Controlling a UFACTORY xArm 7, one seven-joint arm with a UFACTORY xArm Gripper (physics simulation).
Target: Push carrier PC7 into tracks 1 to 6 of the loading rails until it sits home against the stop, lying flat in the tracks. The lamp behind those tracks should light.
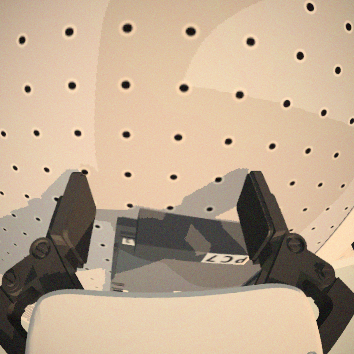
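Carrier PC7, a dark grey flat piece with a raised dark block along its far edge, shows at the bottom middle. Its white PC7 label faces up near the right finger, and a small light mark shows at its left end. My gripper is open, with one dark finger toward each side of the carrier. The right finger covers the carrier's right end, and the left finger stands apart from its left end. The pale gripper body hides the carrier's near part. The loading rails, their stop and the lamp cannot be made out.
A pale table top with rows of small black holes spreads beyond and around the carrier. Grey shadows of the gripper fall on it at left and centre. The table's curved-looking edge shows at the lower right, with a small dark thing at the frame's right border.
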